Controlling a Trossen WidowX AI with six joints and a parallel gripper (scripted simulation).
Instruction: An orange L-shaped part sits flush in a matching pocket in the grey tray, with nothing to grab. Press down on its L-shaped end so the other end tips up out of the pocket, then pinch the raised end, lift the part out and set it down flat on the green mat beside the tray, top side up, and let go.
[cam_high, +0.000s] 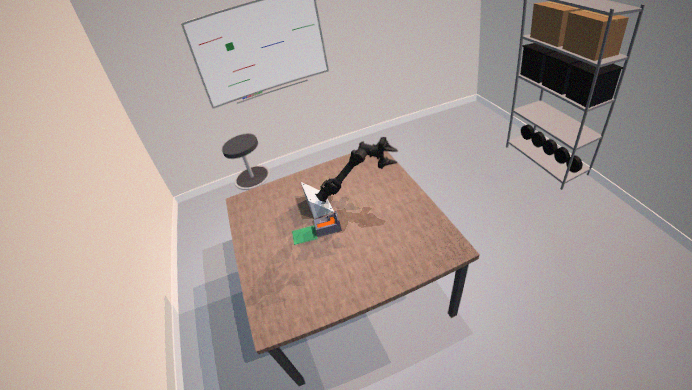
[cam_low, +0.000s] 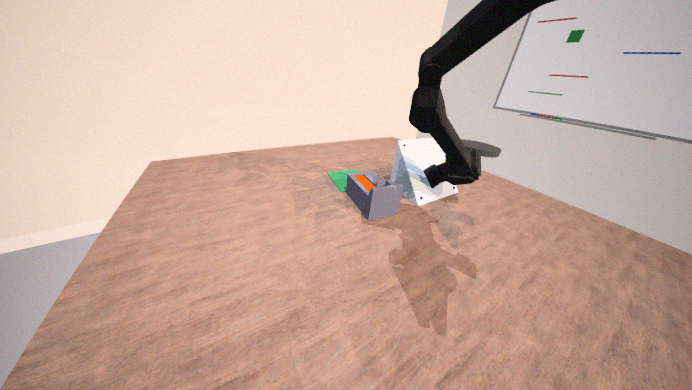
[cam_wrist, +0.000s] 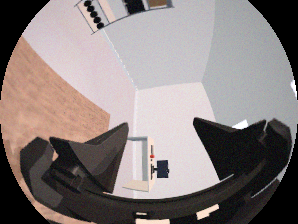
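My gripper tip is 20 cm past the orange L-shaped part, 39 cm to the left of it and 43 cm above it. Round my gripper tip: green mat 25 cm behind, 55 cm to the right, 49 cm below.
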